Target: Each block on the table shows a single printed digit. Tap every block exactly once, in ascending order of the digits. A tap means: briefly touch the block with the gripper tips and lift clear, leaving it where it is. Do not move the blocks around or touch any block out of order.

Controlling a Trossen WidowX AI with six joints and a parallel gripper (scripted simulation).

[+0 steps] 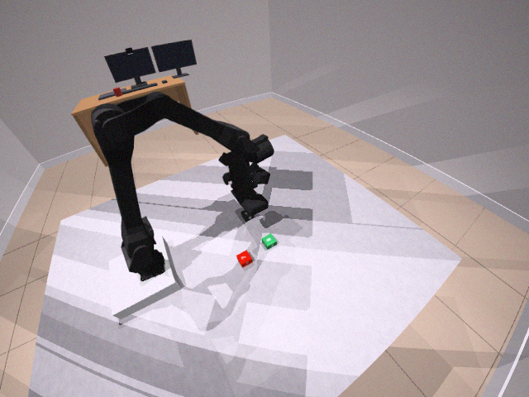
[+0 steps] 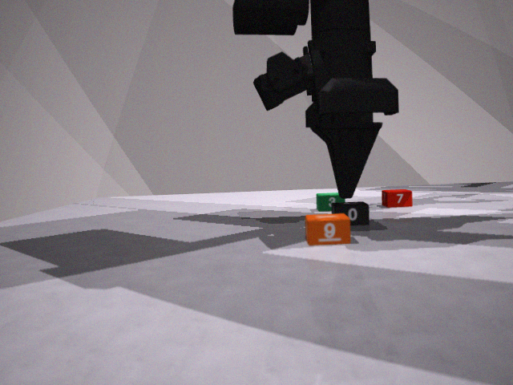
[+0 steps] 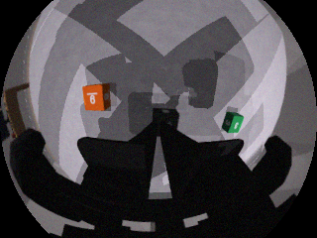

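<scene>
My gripper tip is now 2 cm above the black block and 1 cm to the left of it. Also, from my gripper tip: green block: 13 cm to the right, 2 cm below, 1 cm ahead; then orange block: 9 cm to the left, 2 cm below, 2 cm ahead; then red block: 15 cm to the right, 7 cm behind, 2 cm below.
</scene>
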